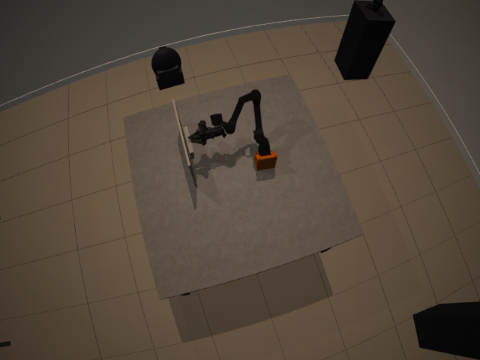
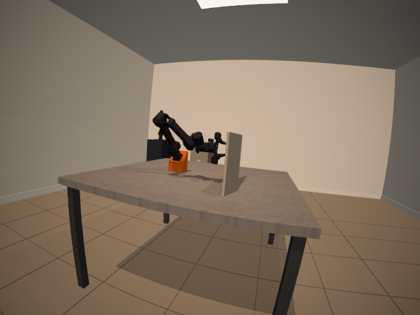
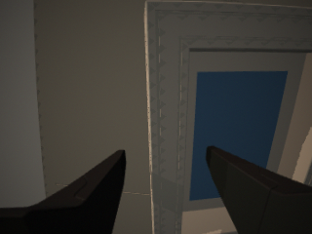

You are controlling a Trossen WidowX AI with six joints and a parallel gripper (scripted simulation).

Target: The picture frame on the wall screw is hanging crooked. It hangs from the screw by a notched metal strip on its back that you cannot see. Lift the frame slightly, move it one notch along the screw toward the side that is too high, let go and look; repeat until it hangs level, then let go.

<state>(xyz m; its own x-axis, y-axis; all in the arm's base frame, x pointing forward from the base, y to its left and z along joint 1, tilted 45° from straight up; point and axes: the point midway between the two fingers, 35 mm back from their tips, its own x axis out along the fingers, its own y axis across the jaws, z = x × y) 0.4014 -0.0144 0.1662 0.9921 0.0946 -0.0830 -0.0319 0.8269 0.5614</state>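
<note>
My gripper tip is 10 mm short of the picture frame, 10 mm to the left of it and 50 mm above it. The rest, counted from my gripper tip: wall panel: 30 mm ahead, 20 mm to the right, 60 mm below.
</note>
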